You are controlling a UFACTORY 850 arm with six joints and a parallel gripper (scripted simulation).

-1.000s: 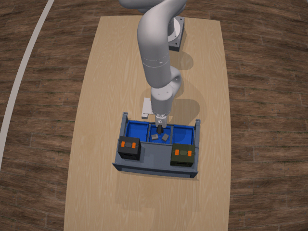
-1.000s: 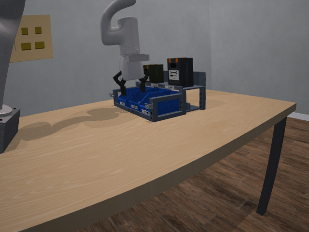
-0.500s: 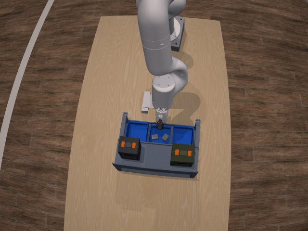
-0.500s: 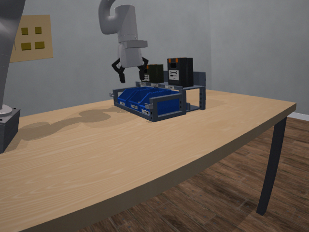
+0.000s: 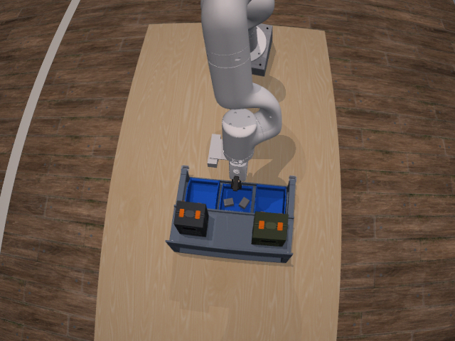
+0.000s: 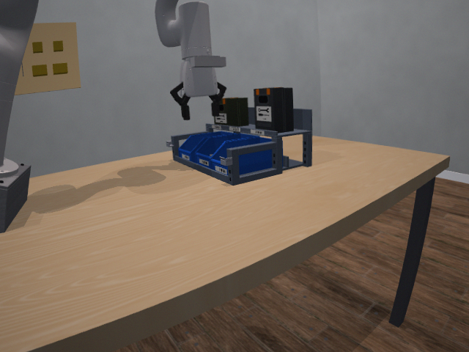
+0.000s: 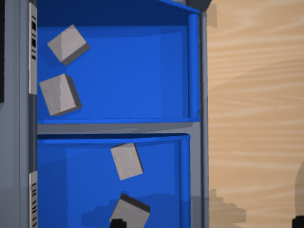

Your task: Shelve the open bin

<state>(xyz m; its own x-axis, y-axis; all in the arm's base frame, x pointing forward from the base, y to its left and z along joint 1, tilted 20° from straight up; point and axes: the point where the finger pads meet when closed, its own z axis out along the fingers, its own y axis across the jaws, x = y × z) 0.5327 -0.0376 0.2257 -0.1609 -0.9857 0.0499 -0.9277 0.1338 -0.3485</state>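
Now: hand 100 mm short of the grey shelf, 90 mm above it and 20 mm to the left of it. The rest, counted from my hand: dark green tool case (180 mm ahead, 80 mm to the left, 10 mm below); black tool case (140 mm to the right, 140 mm ahead, 10 mm above).
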